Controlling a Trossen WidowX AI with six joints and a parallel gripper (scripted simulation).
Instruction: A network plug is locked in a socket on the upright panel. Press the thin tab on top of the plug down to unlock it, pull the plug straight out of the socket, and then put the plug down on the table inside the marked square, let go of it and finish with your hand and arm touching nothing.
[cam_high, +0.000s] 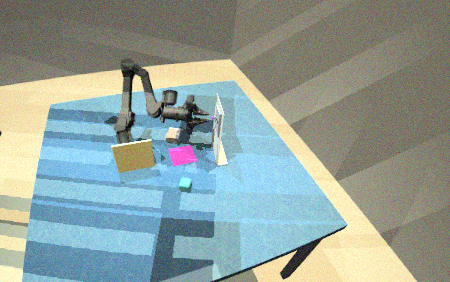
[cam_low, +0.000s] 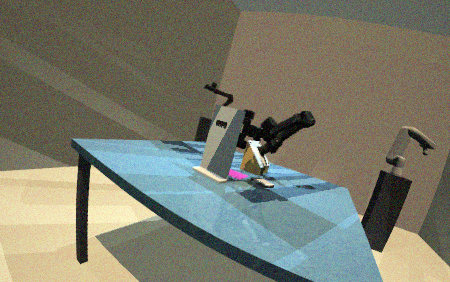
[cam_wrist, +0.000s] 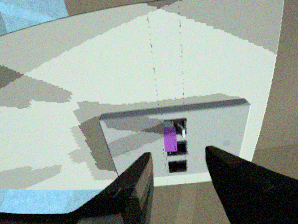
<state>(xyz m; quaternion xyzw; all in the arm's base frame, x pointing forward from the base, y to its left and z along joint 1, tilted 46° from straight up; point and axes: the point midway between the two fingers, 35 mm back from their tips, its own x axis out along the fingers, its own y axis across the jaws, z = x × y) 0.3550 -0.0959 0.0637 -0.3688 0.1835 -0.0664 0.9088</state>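
Now: gripper tip 30 mm short of the purple network plug and 10 mm to the left of it. Round my gripper tip: magenta marked square (240 mm below, 120 mm behind, 20 mm to the left); teal cube (230 mm below, 170 mm to the right, 150 mm behind); upright panel (90 mm below, 50 mm ahead, 20 mm to the right).
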